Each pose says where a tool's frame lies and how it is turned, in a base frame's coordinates. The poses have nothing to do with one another.
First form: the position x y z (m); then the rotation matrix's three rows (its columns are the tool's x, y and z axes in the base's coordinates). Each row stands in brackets.
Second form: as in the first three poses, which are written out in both.
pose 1, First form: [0.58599 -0.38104 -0.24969], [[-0.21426 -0.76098 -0.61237], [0.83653 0.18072 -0.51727], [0.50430 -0.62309 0.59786]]
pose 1, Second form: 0.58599 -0.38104 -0.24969 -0.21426 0.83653 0.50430 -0.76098 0.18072 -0.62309
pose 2, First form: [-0.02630 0.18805 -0.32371], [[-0.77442 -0.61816 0.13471], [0.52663 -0.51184 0.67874], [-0.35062 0.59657 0.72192]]
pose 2, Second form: -0.02630 0.18805 -0.32371 -0.77442 0.52663 -0.35062 -0.61816 -0.51184 0.59657
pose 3, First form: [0.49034 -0.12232 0.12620], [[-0.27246 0.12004 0.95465], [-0.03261 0.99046 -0.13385], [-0.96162 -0.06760 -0.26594]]
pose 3, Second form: 0.49034 -0.12232 0.12620 -0.27246 -0.03261 -0.96162 0.12004 0.99046 -0.06760
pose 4, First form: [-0.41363 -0.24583 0.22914], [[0.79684 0.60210 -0.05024], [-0.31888 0.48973 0.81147], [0.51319 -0.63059 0.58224]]
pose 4, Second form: -0.41363 -0.24583 0.22914 0.79684 -0.31888 0.51319 0.60210 0.48973 -0.63059
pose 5, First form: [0.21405 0.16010 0.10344], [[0.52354 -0.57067 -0.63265], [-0.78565 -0.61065 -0.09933], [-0.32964 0.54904 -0.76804]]
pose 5, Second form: 0.21405 0.16010 0.10344 0.52354 -0.78565 -0.32964 -0.57067 -0.61065 0.54904
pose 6, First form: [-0.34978 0.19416 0.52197], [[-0.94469 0.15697 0.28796], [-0.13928 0.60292 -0.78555], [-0.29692 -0.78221 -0.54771]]
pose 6, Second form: -0.34978 0.19416 0.52197 -0.94469 -0.13928 -0.29692 0.15697 0.60292 -0.78221
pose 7, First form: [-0.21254 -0.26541 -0.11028], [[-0.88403 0.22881 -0.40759], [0.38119 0.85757 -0.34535], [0.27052 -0.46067 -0.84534]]
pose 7, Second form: -0.21254 -0.26541 -0.11028 -0.88403 0.38119 0.27052 0.22881 0.85757 -0.46067
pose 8, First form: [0.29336 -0.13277 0.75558], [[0.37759 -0.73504 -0.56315], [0.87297 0.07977 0.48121], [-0.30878 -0.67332 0.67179]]
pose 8, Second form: 0.29336 -0.13277 0.75558 0.37759 0.87297 -0.30878 -0.73504 0.07977 -0.67332
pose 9, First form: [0.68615 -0.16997 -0.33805], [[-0.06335 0.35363 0.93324], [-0.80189 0.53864 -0.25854], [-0.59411 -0.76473 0.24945]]
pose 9, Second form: 0.68615 -0.16997 -0.33805 -0.06335 -0.80189 -0.59411 0.35363 0.53864 -0.76473
